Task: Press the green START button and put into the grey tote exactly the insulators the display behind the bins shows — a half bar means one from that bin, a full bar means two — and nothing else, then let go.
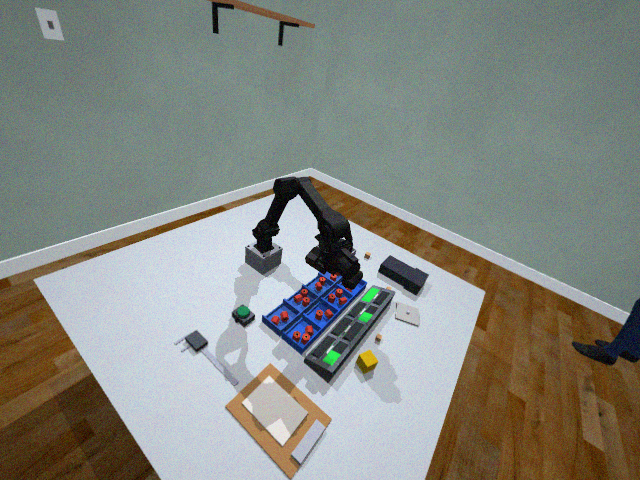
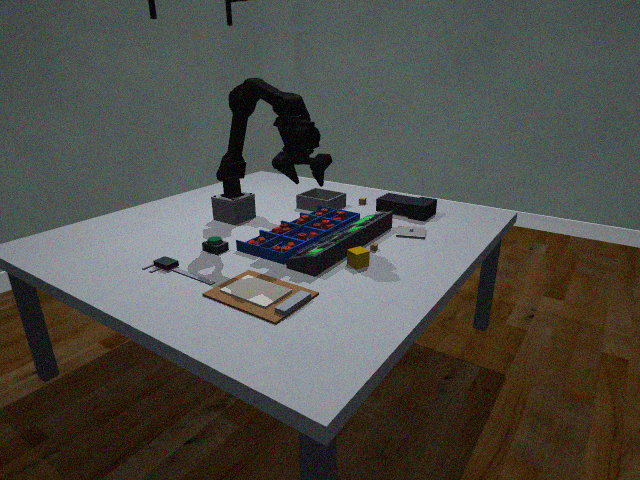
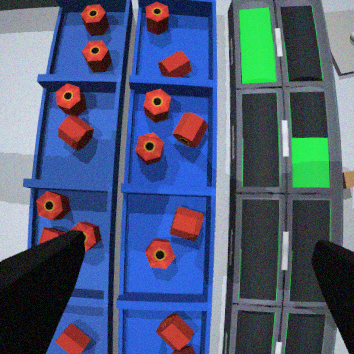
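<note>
The blue bins [image 1: 281, 330] [image 2: 268, 255] [image 3: 170, 189] stand in two rows of several and hold red hexagonal insulators [image 1: 318, 313] [image 2: 301, 236] [image 3: 157, 102], some upright, some lying. The display [image 1: 341, 343] [image 2: 356, 240] [image 3: 260, 192] shows one full green bar in the far cell of the row nearer the bins, and half bars in two cells of the outer row. My gripper [image 2: 309, 183] [image 3: 201, 248] is open and empty, high above the bins. The green START button [image 1: 242, 311] [image 2: 214, 239] sits near the bins. The grey tote [image 2: 312, 203] stands behind them; its floor is partly hidden.
A black box [image 1: 403, 273] [image 2: 405, 205] stands beyond the display. A yellow cube [image 1: 367, 360] [image 2: 357, 257], small wooden cubes and a light plate [image 1: 407, 314] [image 2: 411, 233] lie beside it. A clipboard [image 1: 235, 405] [image 2: 211, 294] and a caliper [image 1: 196, 340] [image 2: 165, 262] lie nearer the front.
</note>
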